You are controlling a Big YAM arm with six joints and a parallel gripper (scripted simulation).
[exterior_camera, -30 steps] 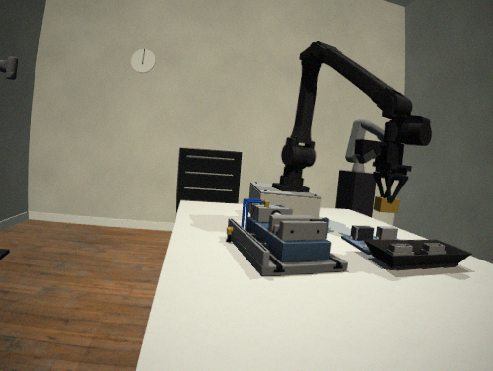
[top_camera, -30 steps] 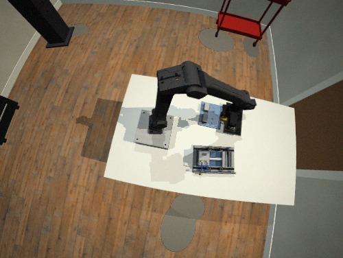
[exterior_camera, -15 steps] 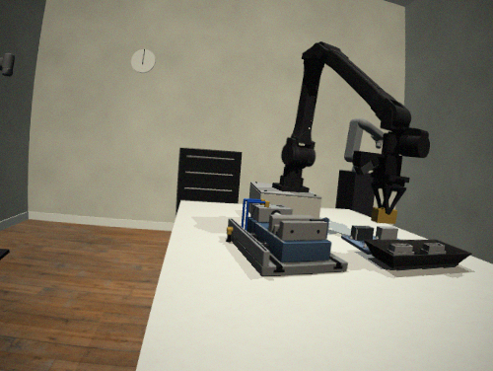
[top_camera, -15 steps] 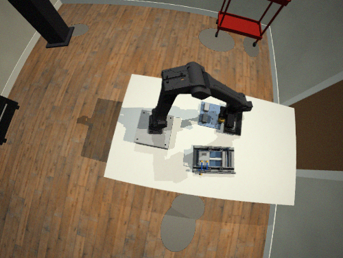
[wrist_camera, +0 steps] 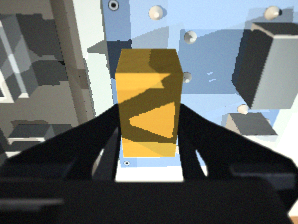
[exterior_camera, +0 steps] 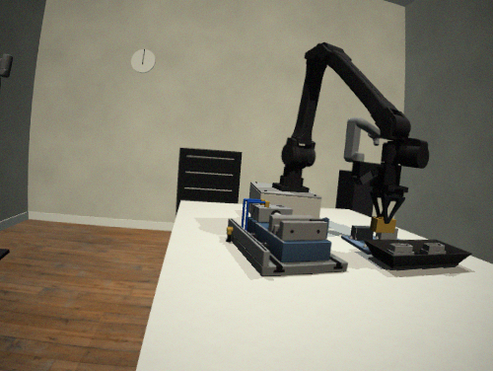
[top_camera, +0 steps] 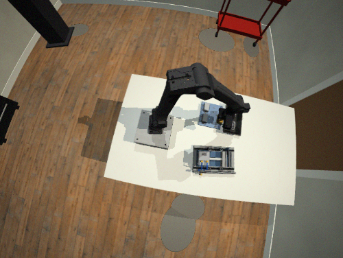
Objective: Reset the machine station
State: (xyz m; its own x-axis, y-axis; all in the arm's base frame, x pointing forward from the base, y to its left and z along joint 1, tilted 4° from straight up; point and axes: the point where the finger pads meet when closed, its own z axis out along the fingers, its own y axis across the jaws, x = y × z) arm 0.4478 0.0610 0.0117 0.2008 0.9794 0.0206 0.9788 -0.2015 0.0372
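My gripper is now 90 mm above the infeed plate, 50 mm to the right of it and 40 mm past it. Also, from my hand: yellow brass blank 20 mm below; dark rod 240 mm to the right, 30 mm ahead; gray blank 100 mm behind, 60 mm below, 20 mm to the left.
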